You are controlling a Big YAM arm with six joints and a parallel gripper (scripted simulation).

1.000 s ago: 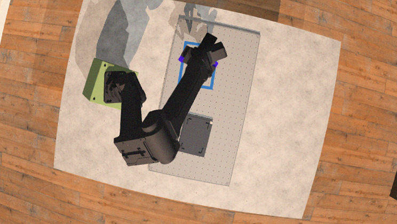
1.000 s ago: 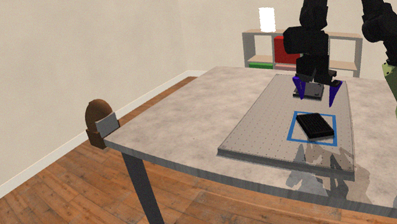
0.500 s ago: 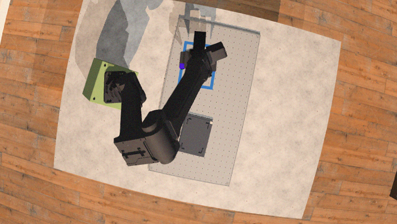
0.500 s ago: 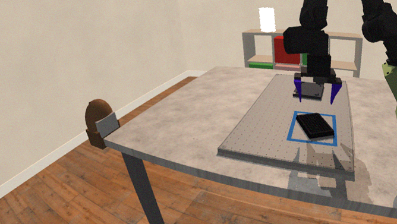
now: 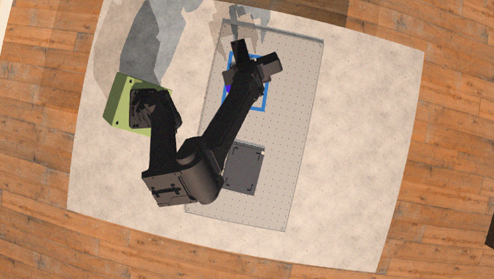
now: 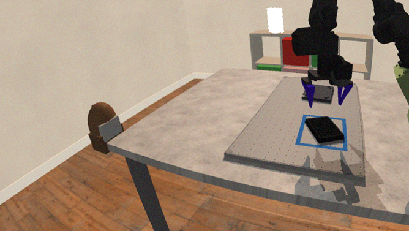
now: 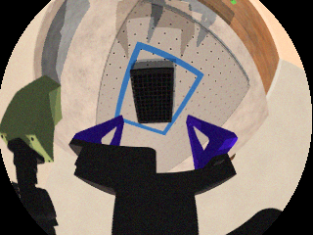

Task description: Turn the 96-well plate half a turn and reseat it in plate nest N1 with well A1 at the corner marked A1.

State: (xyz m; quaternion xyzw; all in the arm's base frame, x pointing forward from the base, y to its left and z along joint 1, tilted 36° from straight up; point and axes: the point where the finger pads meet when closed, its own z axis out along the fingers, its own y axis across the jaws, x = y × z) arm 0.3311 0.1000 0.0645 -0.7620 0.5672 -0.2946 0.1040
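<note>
Right now the black 96-well plate is 8 cm below my hand. The rest, counted from my hand: grey plate nest N1: 31 cm to the right, 8 cm below, 3 cm behind.
</note>
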